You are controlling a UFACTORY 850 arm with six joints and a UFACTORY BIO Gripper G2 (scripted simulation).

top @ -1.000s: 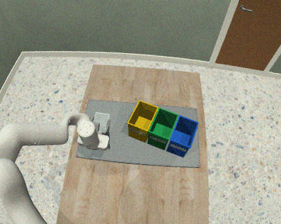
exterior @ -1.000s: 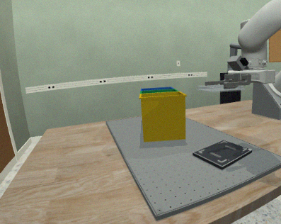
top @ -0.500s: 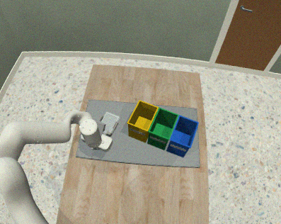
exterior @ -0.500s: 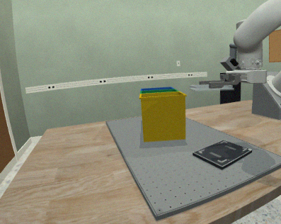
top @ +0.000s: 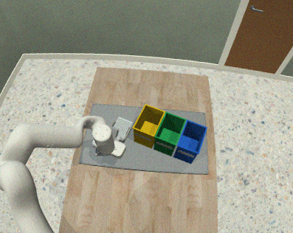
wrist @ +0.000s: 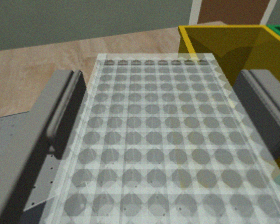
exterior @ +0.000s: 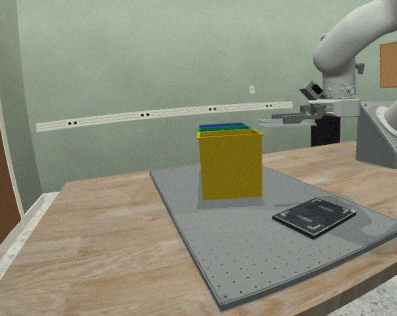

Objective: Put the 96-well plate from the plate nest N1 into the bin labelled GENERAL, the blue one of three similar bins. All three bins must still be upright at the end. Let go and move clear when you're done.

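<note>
Now: the blue bin 3 cm behind my hand, 40 cm to the right of it and 13 cm below it. Also, from my hand: yellow bin: 8 cm ahead, 16 cm to the right, 13 cm below; then black plate nest: 1 cm ahead, 11 cm to the left, 22 cm below; then clear 96-well plate: 1 cm below.
</note>
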